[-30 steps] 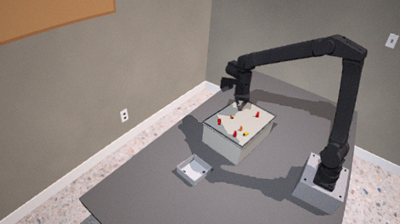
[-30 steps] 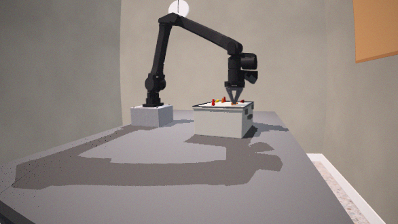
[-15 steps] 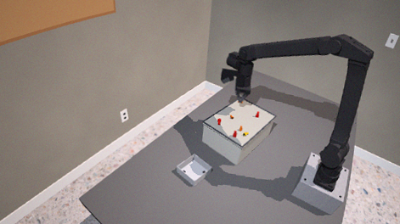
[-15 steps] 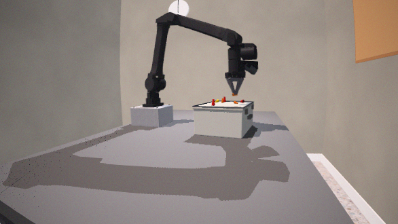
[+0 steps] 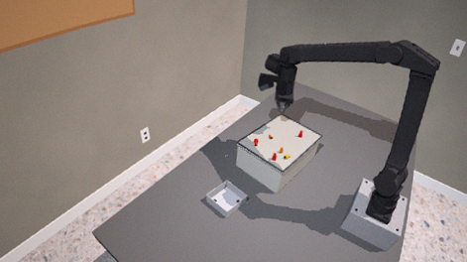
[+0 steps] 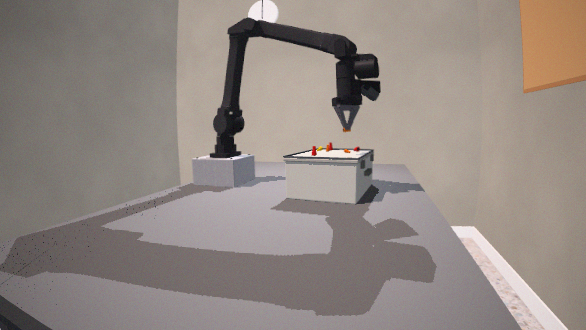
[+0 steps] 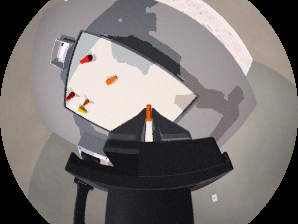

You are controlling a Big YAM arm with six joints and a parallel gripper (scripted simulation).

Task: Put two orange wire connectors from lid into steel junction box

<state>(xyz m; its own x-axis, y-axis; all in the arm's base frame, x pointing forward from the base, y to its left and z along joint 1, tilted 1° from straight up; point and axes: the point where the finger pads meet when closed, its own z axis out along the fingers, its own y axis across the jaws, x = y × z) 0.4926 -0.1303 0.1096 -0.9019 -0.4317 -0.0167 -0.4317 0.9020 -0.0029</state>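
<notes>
My hand is 36 cm to the right of the steel junction box, 21 cm above it and 1 cm past it. Round my hand: tool case 12 cm below, 5 cm to the left, 5 cm behind.
</notes>
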